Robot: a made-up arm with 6 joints.
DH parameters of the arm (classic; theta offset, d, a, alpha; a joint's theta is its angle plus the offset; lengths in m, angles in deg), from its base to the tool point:
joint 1: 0 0.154 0 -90
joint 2: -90 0 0.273 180
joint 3: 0 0 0 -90
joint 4: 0 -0.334 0 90
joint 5: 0 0.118 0 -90
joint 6: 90 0 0 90
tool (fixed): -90 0 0 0
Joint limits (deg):
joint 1: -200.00..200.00
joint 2: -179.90..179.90
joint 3: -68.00..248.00
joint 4: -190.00..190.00
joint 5: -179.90..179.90
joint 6: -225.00..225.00
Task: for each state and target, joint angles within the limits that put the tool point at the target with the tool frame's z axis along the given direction. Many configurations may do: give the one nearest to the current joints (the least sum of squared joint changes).
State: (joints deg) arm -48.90 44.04 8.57 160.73 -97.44 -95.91
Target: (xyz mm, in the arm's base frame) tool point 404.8 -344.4 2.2 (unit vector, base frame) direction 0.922 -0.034 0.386
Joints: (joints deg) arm -49.07 74.60 19.53 132.83 -98.61 -87.44
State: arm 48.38 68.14 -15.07 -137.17 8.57 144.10
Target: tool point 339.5 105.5 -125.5 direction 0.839 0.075 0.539
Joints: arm 3.37 78.30 15.08 -136.34 -7.86 138.08
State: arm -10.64 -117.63 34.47 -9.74 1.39 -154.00
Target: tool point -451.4 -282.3 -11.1 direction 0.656 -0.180 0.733
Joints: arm 19.23 -136.80 36.43 2.67 -30.08 -159.60
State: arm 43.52 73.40 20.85 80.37 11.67 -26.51
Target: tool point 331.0 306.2 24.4 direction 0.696 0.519 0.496
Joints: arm 53.11 58.39 -8.29 46.70 14.65 -60.20
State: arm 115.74 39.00 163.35 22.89 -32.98 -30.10
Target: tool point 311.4 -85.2 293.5 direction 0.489 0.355 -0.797
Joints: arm 144.11 1.18 199.12 15.81 -39.36 -48.01
